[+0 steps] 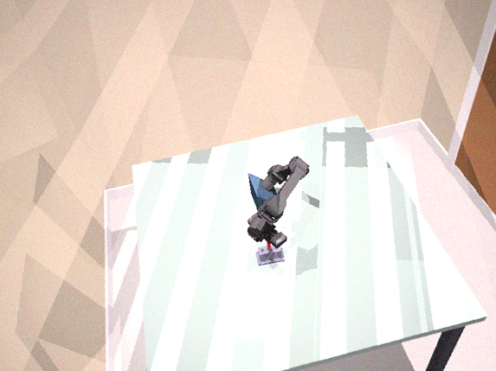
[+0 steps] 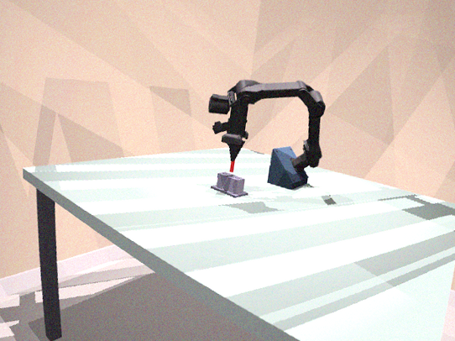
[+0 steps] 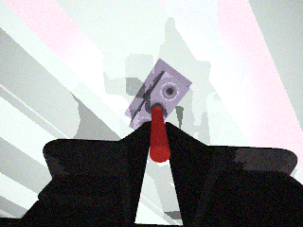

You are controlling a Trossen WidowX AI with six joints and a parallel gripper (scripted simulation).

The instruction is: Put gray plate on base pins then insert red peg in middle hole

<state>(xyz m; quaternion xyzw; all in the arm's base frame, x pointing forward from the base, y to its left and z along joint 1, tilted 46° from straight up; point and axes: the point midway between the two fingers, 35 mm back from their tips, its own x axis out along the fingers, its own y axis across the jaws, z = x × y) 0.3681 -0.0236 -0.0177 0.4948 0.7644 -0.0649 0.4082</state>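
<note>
My gripper tip is now 70 mm above the gray plate. Also, from my gripper tip: pin base 100 mm below; then red peg right at my gripper tip.
</note>
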